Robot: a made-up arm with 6 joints.
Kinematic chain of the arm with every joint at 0, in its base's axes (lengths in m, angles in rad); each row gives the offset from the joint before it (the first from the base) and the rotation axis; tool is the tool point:
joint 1: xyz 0 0 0.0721 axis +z
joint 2: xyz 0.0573 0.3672 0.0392 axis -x
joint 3: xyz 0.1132 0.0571 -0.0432 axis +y
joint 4: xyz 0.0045 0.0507 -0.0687 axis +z
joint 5: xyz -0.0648 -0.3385 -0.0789 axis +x
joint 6: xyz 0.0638 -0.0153 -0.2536 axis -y
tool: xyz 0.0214 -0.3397 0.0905
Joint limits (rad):
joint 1: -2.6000..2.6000
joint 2: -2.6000..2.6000
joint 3: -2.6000..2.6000
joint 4: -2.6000..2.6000
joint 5: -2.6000..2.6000
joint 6: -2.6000..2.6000
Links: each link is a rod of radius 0.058 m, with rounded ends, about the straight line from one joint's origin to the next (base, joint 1, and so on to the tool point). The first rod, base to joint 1, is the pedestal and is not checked.
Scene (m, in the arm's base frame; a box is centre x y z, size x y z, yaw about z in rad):
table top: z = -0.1
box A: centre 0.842 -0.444 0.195 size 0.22 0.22 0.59 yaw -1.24
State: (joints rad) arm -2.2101 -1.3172 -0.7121 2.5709 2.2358 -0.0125
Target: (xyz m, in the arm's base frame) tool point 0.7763 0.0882 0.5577
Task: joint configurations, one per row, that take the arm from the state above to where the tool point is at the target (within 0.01 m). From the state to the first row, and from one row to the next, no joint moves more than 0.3 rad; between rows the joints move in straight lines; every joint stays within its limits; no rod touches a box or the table.
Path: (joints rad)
1: -2.1394 -1.3022 -0.6270 2.5154 2.2918 -0.2614
2: -2.0688 -1.2871 -0.5419 2.4600 2.3477 -0.5103
3: -1.9981 -1.2721 -0.4568 2.4045 2.4037 -0.7592
4: -1.9274 -1.2571 -0.3717 2.3491 2.4596 -1.0081
5: -1.8568 -1.2420 -0.2866 2.2936 2.5156 -1.2570
6: -1.7861 -1.2270 -0.2015 2.2382 2.5715 -1.5059
7: -1.6613 -1.3812 -0.1643 2.3105 2.3869 -1.2357
8: -1.5365 -1.5353 -0.1271 2.3829 2.2022 -0.9656
9: -1.4117 -1.6895 -0.0898 2.4553 2.0175 -0.6954
10: -1.2869 -1.8437 -0.0526 2.5276 1.8329 -0.4252
11: -1.1621 -1.9978 -0.0154 2.6000 1.6482 -0.1551

